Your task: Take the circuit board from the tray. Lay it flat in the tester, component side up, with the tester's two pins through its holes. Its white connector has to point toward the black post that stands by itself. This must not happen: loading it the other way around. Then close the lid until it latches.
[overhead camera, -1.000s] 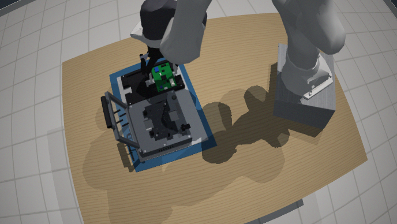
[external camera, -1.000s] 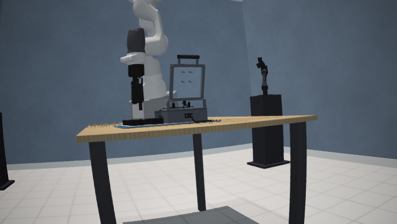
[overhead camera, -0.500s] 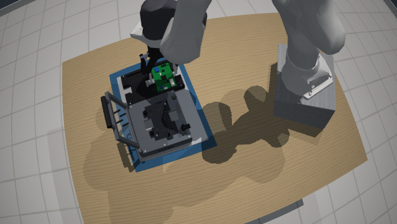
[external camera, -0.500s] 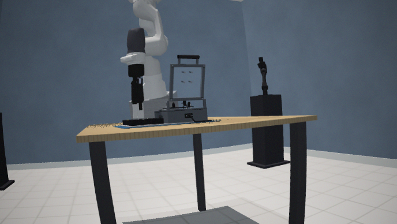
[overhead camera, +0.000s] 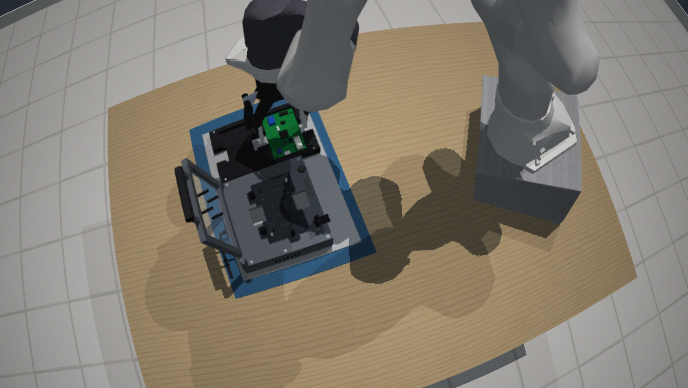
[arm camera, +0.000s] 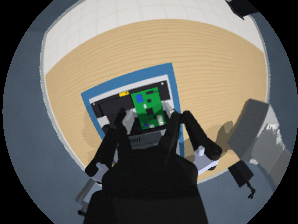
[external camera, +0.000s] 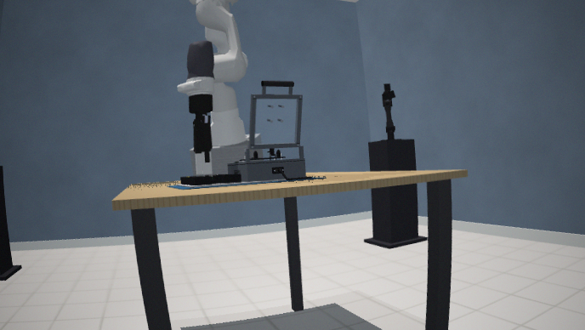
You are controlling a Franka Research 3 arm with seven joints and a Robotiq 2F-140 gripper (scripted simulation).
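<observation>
The green circuit board is 4 cm below my hand. Round my hand: black post 2 cm behind, 23 cm to the left, 3 cm above; then see-through lid 17 cm ahead, 19 cm to the left, 13 cm above.
</observation>
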